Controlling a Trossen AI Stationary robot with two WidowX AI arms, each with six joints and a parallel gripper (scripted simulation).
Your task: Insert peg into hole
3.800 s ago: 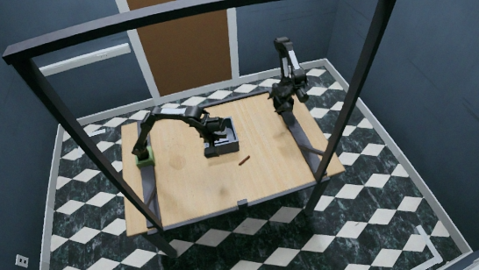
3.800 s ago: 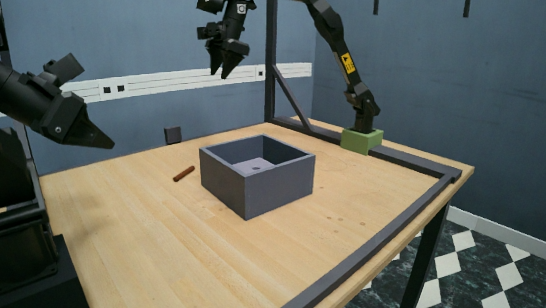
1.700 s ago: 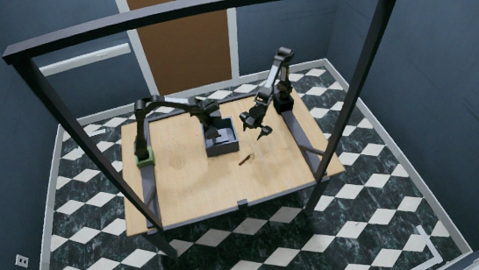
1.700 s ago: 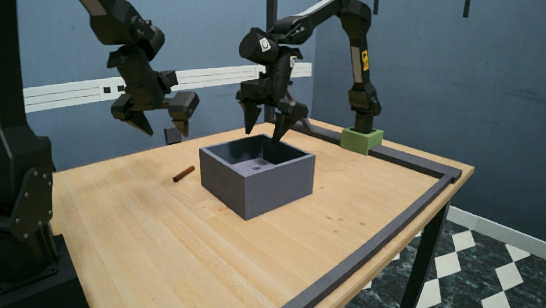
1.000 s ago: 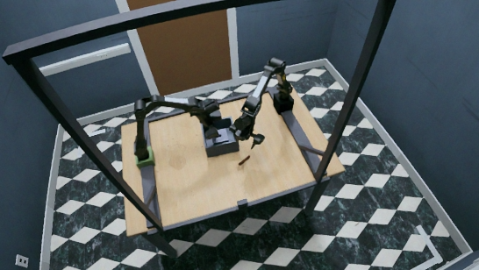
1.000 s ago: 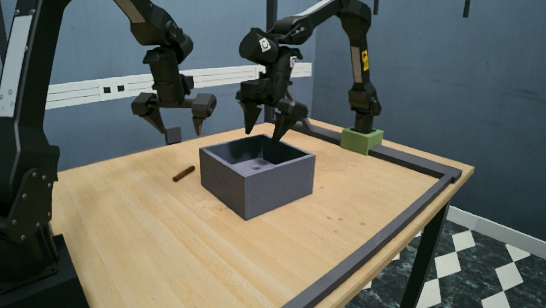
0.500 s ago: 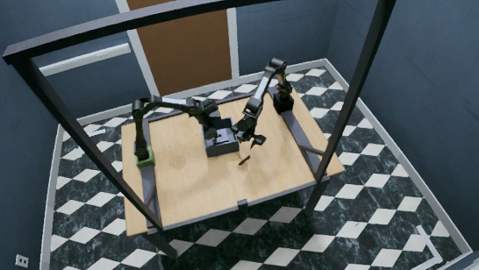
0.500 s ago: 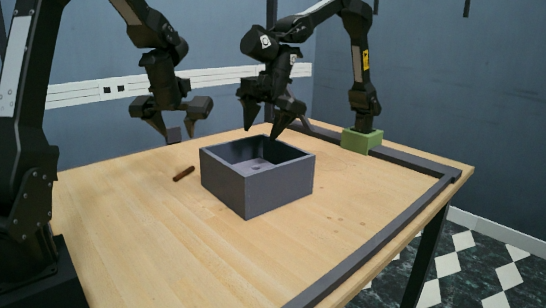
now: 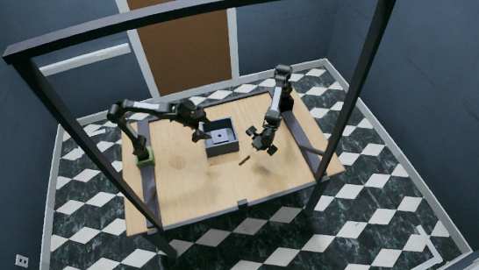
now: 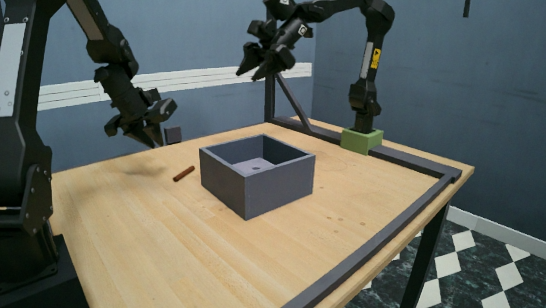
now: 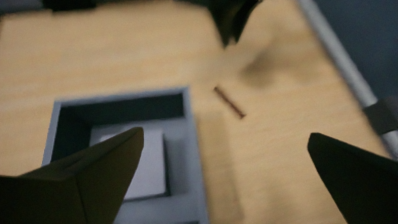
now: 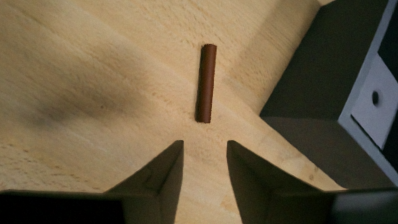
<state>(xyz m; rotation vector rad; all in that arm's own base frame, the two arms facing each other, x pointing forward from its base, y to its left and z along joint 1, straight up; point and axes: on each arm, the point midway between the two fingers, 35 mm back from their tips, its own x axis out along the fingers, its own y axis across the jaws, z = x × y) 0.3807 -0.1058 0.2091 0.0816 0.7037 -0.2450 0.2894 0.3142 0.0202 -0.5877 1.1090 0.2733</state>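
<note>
Now: the dark brown peg 2 cm ahead of my right hand, 7 cm to the left of it and 12 cm below it. The rest, counted from my right hand: pale plate 21 cm ahead, 14 cm to the left, 8 cm below; box 21 cm ahead, 14 cm to the left, 10 cm below.
</note>
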